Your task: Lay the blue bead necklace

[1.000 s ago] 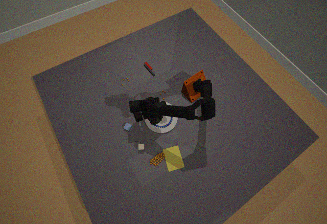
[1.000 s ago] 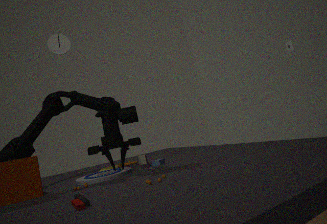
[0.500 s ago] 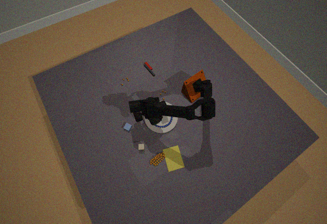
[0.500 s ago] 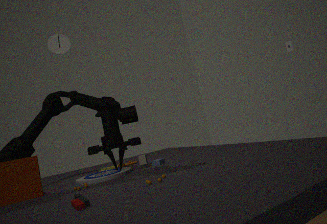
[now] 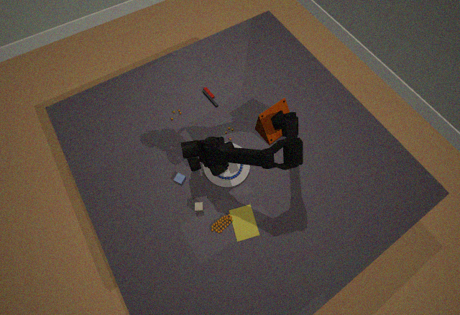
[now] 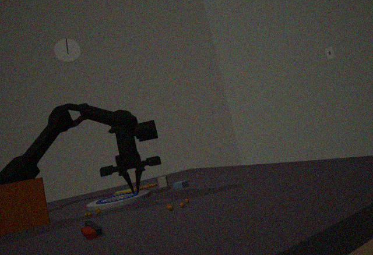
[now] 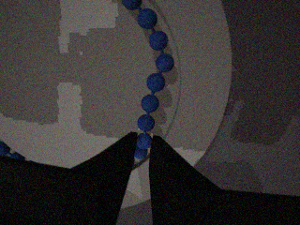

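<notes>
My gripper tip is now 50 mm past the round white bead board, 40 mm to the right of it and 10 mm above it. Also, from my gripper tip: cream cube: 150 mm ahead, 110 mm to the left; then yellow sheet: 50 mm ahead, 260 mm to the left, 10 mm below; then light blue cube: 150 mm ahead, 30 mm to the right, 10 mm below.
</notes>
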